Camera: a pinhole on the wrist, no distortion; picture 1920 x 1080 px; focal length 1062.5 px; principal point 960.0 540.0 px. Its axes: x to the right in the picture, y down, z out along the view. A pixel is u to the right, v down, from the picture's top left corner.
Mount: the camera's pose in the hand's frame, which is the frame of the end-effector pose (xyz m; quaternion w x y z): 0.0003 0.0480 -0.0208 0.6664 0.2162 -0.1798 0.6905
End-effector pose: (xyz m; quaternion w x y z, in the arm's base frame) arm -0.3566 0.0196 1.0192 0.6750 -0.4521 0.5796 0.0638
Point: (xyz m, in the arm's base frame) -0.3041 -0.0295 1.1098
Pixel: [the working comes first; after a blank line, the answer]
In the camera's frame: -0.1221 0.0462 0.0972

outside the picture
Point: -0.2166 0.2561 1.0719
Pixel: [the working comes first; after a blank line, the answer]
In the camera's frame: 0.1325 0.1154 0.2423

1541 1046
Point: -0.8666 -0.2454 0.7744
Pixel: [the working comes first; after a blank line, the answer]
In the camera's frame: -0.0754 -0.1896 -0.5491

behind the camera
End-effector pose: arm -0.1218 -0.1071 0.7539 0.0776 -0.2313 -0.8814 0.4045
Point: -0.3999 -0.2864 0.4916
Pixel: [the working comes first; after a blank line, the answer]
In the camera's frame: 0.1739 -0.1547 0.3779

1449 105
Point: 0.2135 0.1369 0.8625
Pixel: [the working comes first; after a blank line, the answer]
In the camera's frame: -0.0666 0.1672 -0.3511

behind the camera
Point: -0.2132 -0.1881 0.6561
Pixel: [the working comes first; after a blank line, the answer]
In the camera's frame: 0.0467 -0.0377 0.1737

1245 309
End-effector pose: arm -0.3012 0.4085 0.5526 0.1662 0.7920 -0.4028 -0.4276
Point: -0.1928 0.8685 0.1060
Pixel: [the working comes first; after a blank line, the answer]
In the camera's frame: -0.4302 0.1229 0.5410

115 781
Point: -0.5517 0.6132 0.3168
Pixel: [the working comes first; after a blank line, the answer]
In the camera's frame: 0.0415 0.1334 0.4152

1066 881
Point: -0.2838 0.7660 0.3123
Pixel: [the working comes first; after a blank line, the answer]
In the camera's frame: -0.2609 0.1699 0.3665

204 1033
